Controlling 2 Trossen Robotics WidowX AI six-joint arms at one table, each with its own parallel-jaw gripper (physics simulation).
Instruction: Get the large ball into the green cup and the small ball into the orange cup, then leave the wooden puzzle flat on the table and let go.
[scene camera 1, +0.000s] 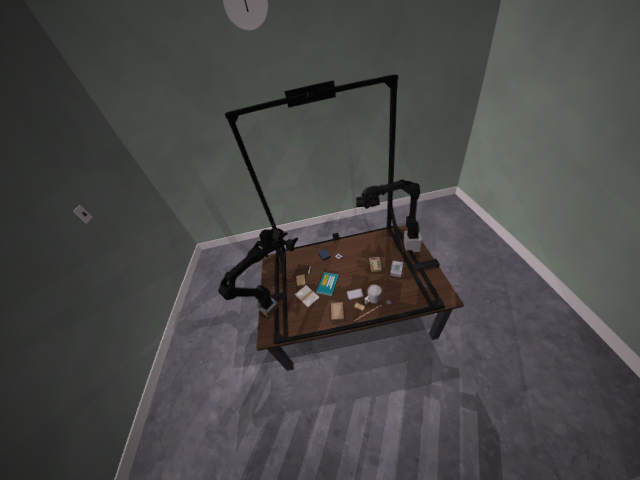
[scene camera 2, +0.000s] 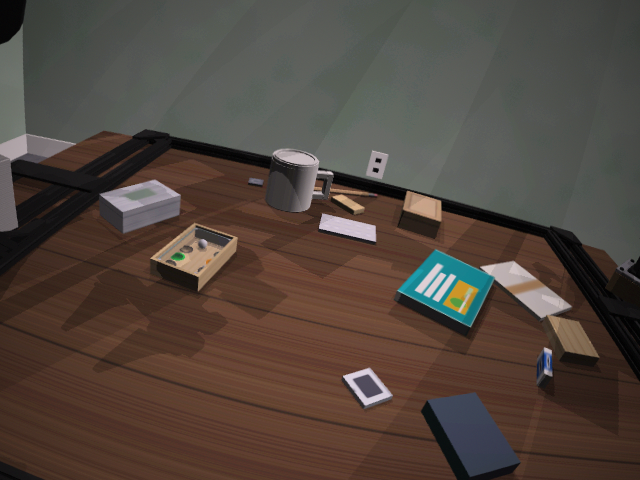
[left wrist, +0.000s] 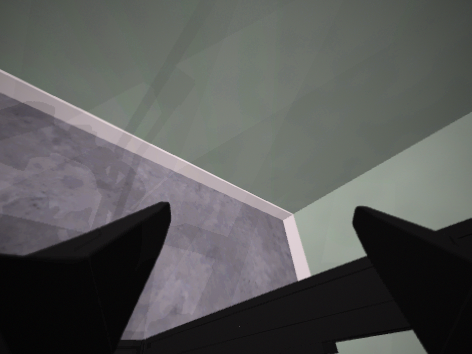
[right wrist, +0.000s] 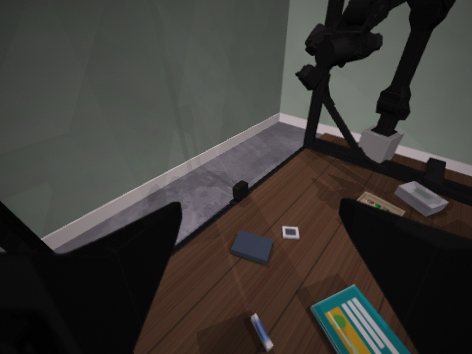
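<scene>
The wooden puzzle, a shallow open box, lies flat on the table. In scene camera 2 its green cup is near the left corner and its orange cup near the right wall. One silvery ball sits toward the back of the puzzle, outside both coloured cups. I cannot make out a second ball or tell this one's size. My left gripper is open and empty, raised well above the table. My right gripper is open and empty, away from the puzzle.
A pale box is beside the puzzle. A grey mug stands behind it. A teal book, a dark blue block and a small white frame also lie on the table.
</scene>
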